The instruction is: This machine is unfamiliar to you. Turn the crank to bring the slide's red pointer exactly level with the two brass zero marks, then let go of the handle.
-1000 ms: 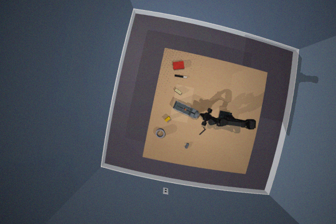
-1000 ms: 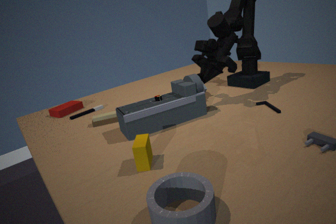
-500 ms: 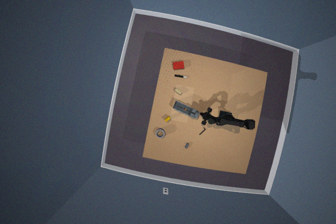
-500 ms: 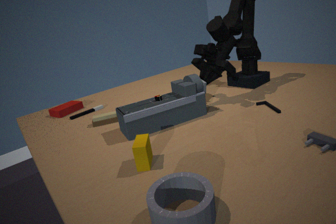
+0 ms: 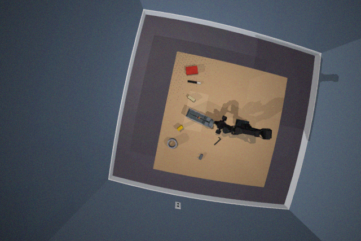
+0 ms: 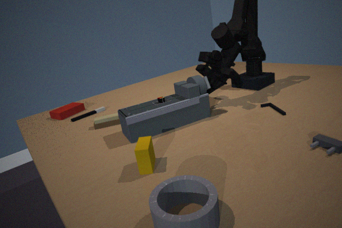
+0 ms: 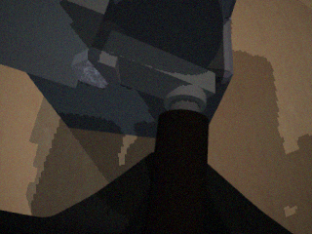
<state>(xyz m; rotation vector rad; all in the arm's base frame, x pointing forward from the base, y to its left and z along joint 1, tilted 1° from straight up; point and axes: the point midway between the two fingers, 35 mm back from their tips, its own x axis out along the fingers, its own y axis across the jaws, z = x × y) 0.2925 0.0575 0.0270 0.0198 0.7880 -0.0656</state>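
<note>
The red pointer is 170 mm ahead of my gripper tip, 30 mm above it and 20 mm to the left of it. Round my gripper tip: black hex key (170 mm to the left, 130 mm behind, 50 mm below); black crank handle (30 mm above, 20 mm behind); tan block (300 mm ahead, 140 mm to the right, 30 mm below).
</note>
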